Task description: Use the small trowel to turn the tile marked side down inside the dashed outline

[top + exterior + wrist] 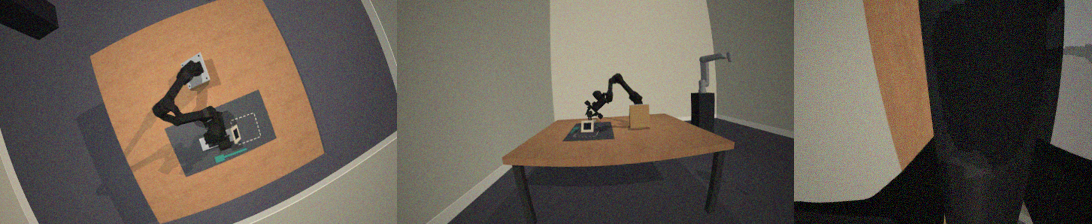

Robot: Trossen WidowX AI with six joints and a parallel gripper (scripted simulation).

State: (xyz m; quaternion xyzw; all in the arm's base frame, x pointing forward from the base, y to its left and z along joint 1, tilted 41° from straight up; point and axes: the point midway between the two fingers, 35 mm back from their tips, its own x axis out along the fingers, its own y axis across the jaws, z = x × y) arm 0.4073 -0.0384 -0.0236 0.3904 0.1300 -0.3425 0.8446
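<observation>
The cream tile lies 100 mm to the left of my gripper tip, 60 mm below it and 10 mm behind it. From my gripper tip the other things lie so: teal trowel: 100 mm below, 100 mm ahead, 10 mm to the left.
</observation>
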